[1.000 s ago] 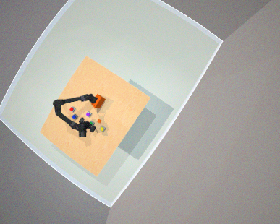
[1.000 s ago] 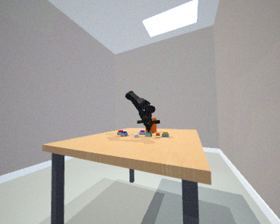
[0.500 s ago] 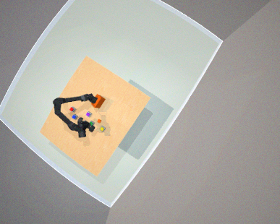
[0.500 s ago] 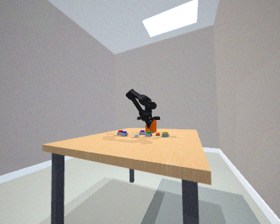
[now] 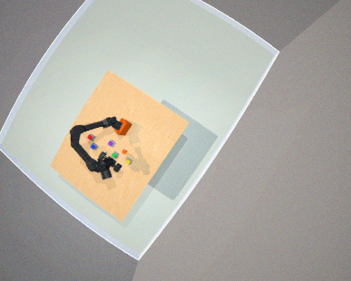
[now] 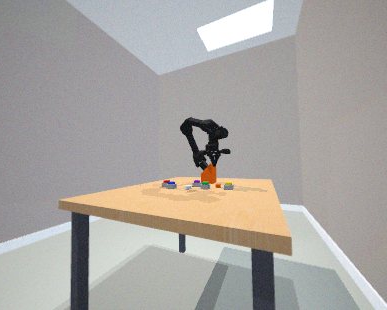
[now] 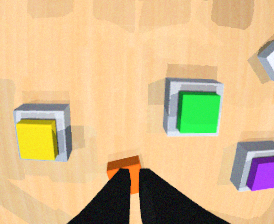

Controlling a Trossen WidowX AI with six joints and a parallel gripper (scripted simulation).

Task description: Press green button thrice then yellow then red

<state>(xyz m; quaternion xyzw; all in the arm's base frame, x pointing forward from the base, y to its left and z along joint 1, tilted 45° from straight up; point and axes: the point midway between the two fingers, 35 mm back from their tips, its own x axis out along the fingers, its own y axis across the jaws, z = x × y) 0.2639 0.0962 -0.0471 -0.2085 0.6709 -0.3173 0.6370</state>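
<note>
Right now my gripper tip is 100 mm above the yellow button, 80 mm to the right of it and 20 mm past it. From my gripper tip the other things lie so: purple button: 130 mm to the right, 100 mm below, 80 mm behind; then small orange block: 120 mm below, 70 mm behind, 10 mm to the left; then green button: 100 mm below, 60 mm to the right, 10 mm behind.
</note>
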